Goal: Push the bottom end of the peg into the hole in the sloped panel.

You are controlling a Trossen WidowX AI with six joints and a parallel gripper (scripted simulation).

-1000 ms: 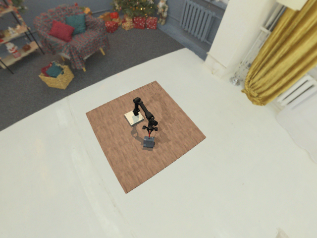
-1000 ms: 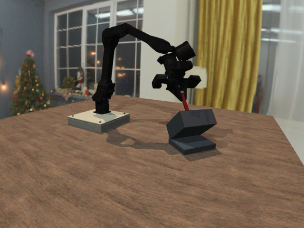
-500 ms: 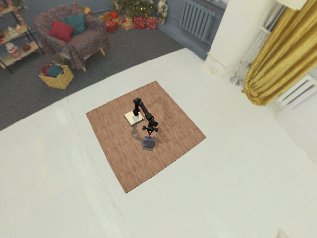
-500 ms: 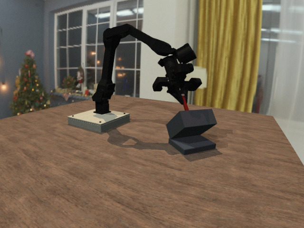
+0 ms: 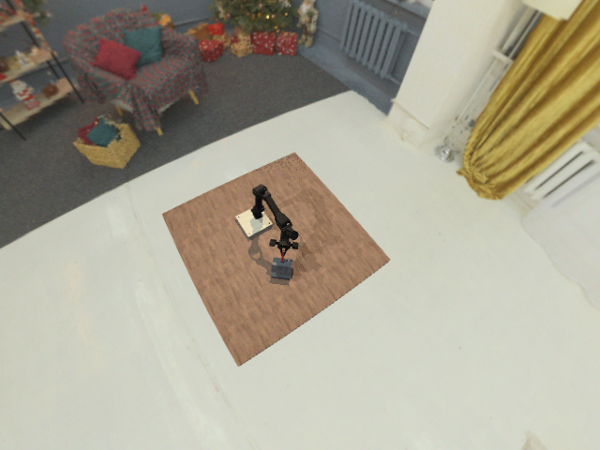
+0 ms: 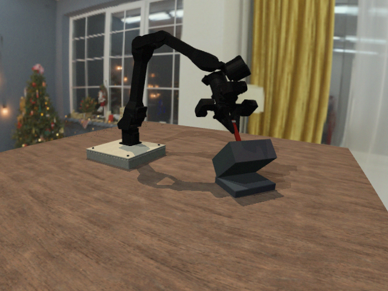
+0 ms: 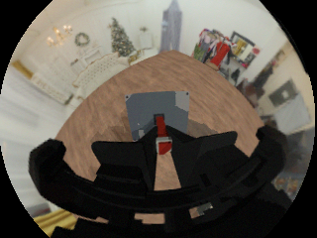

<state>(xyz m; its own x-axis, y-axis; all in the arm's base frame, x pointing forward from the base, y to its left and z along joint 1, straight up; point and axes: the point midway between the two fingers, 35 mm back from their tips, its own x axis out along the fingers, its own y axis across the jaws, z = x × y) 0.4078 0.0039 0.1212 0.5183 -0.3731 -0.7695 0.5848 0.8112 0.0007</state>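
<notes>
My gripper tip is now 60 mm above the dark grey sloped panel, 40 mm short of it and 30 mm to the left of it. From my gripper tip the other things lie so: red peg: 10 mm to the left, 10 mm behind, 10 mm above; then panel foot: 120 mm below, 50 mm ahead, 40 mm to the right.
</notes>
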